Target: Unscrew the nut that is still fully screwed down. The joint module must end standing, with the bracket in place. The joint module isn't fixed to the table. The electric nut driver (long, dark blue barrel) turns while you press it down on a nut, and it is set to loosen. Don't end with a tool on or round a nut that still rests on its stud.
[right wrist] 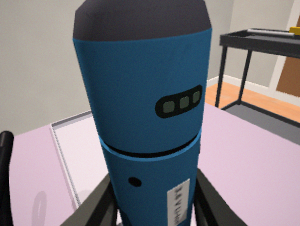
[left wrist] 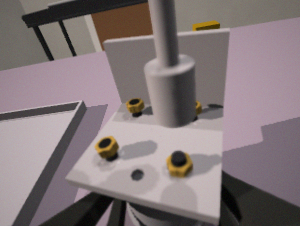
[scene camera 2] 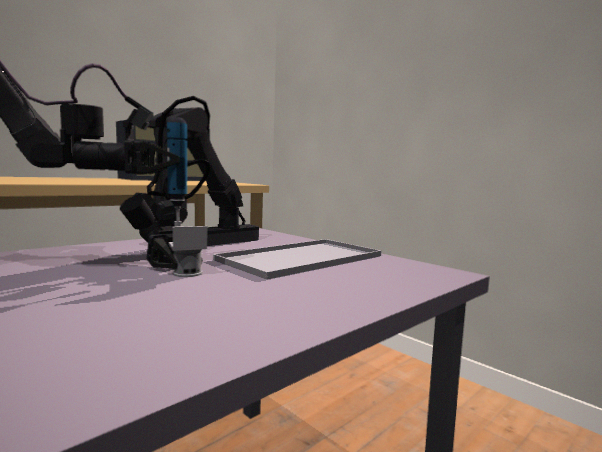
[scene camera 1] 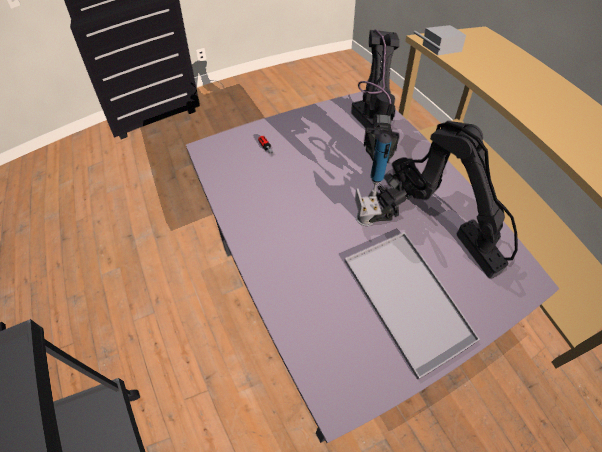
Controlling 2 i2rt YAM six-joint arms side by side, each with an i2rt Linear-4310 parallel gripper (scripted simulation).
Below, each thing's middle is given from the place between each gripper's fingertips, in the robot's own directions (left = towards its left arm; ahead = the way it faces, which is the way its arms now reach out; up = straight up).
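Labels:
The white L-shaped bracket (left wrist: 144, 145) is where I start, and my left gripper is 5 cm below it. Counted from my left hand, the shallow tray (scene camera 1: 431, 329) is 32 cm to the left, 3 cm ahead and 2 cm below.
For the white L-shaped bracket and my right hand (scene camera 2: 180, 159), the hand is 180 mm above the bracket, 20 mm short of it and 10 mm to the right of it. From my right hand, the shallow tray is 240 mm below, 330 mm to the left and 50 mm ahead.

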